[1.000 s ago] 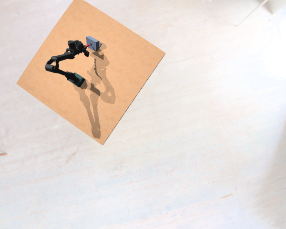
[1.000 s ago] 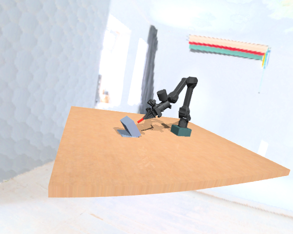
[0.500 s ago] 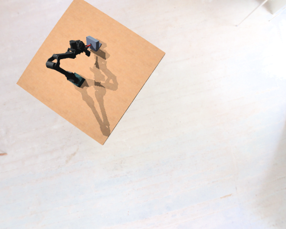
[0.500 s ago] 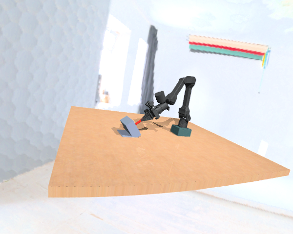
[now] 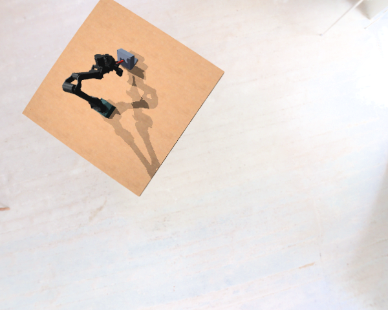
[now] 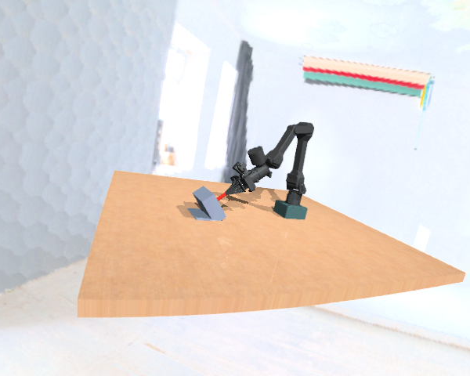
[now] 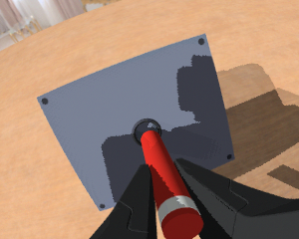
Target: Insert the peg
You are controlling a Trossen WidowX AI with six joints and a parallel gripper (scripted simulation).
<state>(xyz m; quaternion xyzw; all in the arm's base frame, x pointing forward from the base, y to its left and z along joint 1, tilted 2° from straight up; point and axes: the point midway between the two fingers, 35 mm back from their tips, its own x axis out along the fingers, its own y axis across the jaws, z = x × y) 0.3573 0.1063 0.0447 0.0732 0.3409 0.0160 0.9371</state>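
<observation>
Right now the sloped panel is 6 cm ahead of my gripper tip, 5 cm below it and 1 cm to the left of it. The rest, counted from my gripper tip: peg: 1 cm behind, 1 cm above; flat foot: 9 cm below, 8 cm ahead, 1 cm to the left.
</observation>
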